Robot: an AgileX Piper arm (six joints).
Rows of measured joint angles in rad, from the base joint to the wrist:
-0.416, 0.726, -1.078, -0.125, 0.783, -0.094
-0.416, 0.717, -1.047, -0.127, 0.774, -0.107
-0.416, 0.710, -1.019, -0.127, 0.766, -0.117
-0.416, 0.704, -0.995, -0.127, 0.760, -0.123
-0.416, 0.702, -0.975, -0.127, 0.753, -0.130
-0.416, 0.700, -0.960, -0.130, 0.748, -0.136
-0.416, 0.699, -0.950, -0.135, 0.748, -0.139
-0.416, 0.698, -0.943, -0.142, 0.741, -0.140
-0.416, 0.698, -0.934, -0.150, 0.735, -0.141
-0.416, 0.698, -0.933, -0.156, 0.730, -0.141
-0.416, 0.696, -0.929, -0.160, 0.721, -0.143
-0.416, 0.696, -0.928, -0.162, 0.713, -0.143
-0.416, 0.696, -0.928, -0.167, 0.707, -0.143
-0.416, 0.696, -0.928, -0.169, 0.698, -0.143
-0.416, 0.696, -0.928, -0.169, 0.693, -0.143
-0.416, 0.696, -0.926, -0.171, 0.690, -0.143
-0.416, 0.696, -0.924, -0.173, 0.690, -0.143
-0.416, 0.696, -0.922, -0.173, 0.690, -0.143
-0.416, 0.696, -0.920, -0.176, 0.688, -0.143
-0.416, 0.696, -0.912, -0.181, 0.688, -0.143
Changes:
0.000, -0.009, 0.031, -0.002, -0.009, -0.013
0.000, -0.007, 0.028, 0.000, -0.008, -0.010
0.000, -0.006, 0.024, 0.000, -0.006, -0.006
0.000, -0.002, 0.020, 0.000, -0.007, -0.007
0.000, -0.002, 0.015, -0.003, -0.005, -0.006
0.000, -0.001, 0.010, -0.005, 0.000, -0.003
0.000, -0.001, 0.007, -0.007, -0.007, -0.001
0.000, 0.000, 0.009, -0.008, -0.006, -0.001
0.000, 0.000, 0.001, -0.006, -0.005, 0.000
0.000, -0.002, 0.004, -0.004, -0.009, -0.002
0.000, 0.000, 0.001, -0.002, -0.008, 0.000
0.000, 0.000, 0.000, -0.005, -0.006, 0.000
0.000, 0.000, 0.000, -0.002, -0.009, 0.000
0.000, 0.000, 0.000, 0.000, -0.005, 0.000
0.000, 0.000, 0.002, -0.002, -0.003, 0.000
0.000, 0.000, 0.002, -0.002, 0.000, 0.000
0.000, 0.000, 0.002, 0.000, 0.000, 0.000
0.000, 0.000, 0.002, -0.003, -0.002, 0.000
0.000, 0.000, 0.008, -0.005, 0.000, 0.000

